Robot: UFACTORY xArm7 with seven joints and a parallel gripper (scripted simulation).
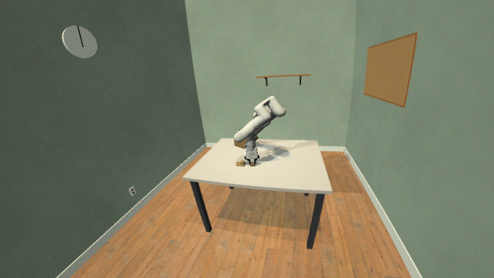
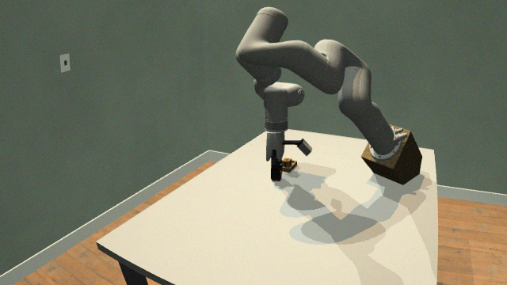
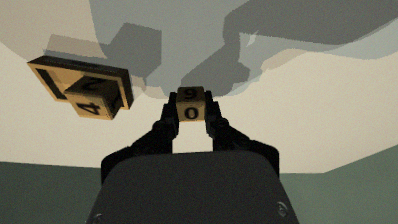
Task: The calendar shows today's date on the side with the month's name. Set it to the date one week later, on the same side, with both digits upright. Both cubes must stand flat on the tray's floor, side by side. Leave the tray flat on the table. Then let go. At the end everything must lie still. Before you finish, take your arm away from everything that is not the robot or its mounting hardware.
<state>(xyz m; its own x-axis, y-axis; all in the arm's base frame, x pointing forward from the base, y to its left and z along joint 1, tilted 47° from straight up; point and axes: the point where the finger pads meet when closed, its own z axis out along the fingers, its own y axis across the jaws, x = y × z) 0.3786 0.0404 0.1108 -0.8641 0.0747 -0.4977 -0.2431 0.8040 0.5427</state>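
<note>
Right now my hand is 10 mm above the digit cube. Also, from my hand: wooden calendar tray (110 mm to the right, 20 mm below).
</note>
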